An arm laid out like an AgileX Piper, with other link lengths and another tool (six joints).
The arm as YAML. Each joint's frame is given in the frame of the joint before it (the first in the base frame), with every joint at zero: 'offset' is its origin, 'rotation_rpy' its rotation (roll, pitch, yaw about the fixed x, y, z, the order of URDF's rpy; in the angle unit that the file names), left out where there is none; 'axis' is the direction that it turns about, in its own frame. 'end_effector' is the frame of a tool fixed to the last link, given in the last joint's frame.
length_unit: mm
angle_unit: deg
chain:
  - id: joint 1
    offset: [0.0, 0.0, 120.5]
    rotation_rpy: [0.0, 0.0, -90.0]
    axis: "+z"
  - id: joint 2
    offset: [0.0, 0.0, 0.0]
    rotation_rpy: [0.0, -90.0, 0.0]
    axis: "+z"
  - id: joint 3
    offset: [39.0, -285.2, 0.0]
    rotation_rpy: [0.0, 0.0, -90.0]
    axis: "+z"
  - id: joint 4
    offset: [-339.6, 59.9, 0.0]
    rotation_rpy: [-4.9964, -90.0, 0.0]
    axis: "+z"
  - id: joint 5
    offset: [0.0, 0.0, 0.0]
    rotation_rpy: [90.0, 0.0, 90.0]
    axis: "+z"
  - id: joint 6
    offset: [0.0, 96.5, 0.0]
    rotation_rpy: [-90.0, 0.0, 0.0]
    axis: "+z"
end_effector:
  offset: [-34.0, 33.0, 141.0]
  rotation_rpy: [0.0, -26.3, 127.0]
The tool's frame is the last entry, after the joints.
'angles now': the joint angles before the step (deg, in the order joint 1, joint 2, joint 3, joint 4, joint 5, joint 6). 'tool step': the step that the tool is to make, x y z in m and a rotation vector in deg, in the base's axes. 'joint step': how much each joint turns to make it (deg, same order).
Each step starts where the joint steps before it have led.
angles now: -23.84 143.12 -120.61 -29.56 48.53 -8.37
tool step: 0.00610 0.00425 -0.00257 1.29 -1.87 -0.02
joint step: 0.00 0.01 0.00 1.78 -1.32 0.11
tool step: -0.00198 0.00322 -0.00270 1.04 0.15 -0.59
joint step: 0.01 0.00 0.00 1.02 0.64 0.01
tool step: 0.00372 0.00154 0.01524 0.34 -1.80 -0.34
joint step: -0.01 -1.38 -0.16 1.09 0.04 0.00
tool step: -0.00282 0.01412 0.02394 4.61 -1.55 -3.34
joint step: 0.00 -1.65 -2.89 5.51 5.41 -0.01
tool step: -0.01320 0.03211 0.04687 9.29 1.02 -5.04
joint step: 0.01 -0.19 -10.64 8.76 16.02 -0.22
